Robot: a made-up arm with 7 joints.
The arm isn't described. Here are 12 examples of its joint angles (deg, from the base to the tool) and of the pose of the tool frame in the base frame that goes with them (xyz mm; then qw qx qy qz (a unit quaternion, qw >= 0)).
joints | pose
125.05 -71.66 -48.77 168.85 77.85 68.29 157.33 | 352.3 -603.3 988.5 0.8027 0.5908 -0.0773 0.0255
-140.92 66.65 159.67 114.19 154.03 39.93 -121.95 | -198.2 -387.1 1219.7 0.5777 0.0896 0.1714 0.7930
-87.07 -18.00 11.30 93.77 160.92 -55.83 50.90 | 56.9 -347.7 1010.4 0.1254 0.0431 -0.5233 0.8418
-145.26 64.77 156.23 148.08 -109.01 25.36 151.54 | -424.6 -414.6 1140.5 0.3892 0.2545 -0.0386 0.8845
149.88 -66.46 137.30 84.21 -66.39 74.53 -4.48 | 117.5 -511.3 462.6 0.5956 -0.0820 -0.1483 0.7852
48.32 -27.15 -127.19 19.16 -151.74 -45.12 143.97 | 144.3 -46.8 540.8 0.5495 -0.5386 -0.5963 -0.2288
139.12 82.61 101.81 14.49 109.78 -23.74 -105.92 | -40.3 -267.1 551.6 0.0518 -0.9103 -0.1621 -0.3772
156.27 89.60 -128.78 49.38 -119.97 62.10 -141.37 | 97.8 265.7 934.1 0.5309 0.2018 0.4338 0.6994
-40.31 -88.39 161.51 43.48 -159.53 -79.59 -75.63 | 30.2 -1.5 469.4 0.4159 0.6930 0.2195 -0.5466
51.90 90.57 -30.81 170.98 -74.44 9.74 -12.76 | 440.6 627.4 545.4 0.8112 -0.2031 0.3573 -0.4160
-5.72 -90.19 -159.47 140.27 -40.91 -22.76 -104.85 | -708.2 -129.6 522.0 0.5499 -0.4459 -0.1799 0.6829
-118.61 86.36 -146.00 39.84 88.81 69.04 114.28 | -235.9 146.2 892.3 0.7839 -0.1736 -0.5613 0.2008
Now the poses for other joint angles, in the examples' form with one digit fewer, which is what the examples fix.
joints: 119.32 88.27 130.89 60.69 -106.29 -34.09 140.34
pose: -222 -60 988 0.626 0.644 0.217 0.384
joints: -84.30 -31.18 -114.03 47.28 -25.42 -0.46 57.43
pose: -453 33 637 0.127 0.624 -0.712 0.298
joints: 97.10 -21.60 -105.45 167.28 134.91 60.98 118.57
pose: 35 -235 1392 0.779 0.353 -0.409 -0.318
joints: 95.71 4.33 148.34 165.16 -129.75 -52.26 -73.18
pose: 26 -130 1293 0.333 0.585 0.138 0.727
